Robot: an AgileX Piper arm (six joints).
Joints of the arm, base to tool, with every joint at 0 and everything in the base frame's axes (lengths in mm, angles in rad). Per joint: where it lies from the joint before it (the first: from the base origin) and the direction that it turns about. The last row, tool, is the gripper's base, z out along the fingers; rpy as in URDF.
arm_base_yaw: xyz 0 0 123 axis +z
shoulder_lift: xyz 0 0 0 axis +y
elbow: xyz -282.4 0 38.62 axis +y
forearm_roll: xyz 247.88 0 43.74 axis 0.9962 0 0.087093
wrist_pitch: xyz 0 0 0 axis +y
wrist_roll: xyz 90.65 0 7.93 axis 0.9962 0 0.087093
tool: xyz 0 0 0 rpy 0 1.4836 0
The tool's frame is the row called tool.
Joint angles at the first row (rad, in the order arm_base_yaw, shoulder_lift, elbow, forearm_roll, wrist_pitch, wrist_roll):
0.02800, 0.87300, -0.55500, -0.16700, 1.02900, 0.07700
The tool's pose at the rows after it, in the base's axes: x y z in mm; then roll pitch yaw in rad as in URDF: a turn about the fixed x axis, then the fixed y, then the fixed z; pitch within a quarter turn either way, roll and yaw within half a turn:
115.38 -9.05 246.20 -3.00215 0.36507 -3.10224
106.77 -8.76 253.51 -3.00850 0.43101 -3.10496
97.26 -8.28 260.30 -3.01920 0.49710 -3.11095
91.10 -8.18 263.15 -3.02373 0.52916 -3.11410
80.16 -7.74 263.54 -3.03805 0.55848 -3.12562
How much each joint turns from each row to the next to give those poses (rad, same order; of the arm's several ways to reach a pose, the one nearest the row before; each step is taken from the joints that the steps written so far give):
0.00006, -0.06801, 0.01600, 0.00898, 0.00202, -0.00594
-0.00001, -0.06699, -0.00001, 0.00699, 0.00101, -0.00100
-0.00013, -0.06899, -0.00001, 0.01008, 0.00296, -0.00016
-0.00001, -0.04001, 0.00204, 0.00401, 0.00598, -0.00001
0.00009, -0.06201, 0.01300, 0.01094, 0.02002, 0.00210

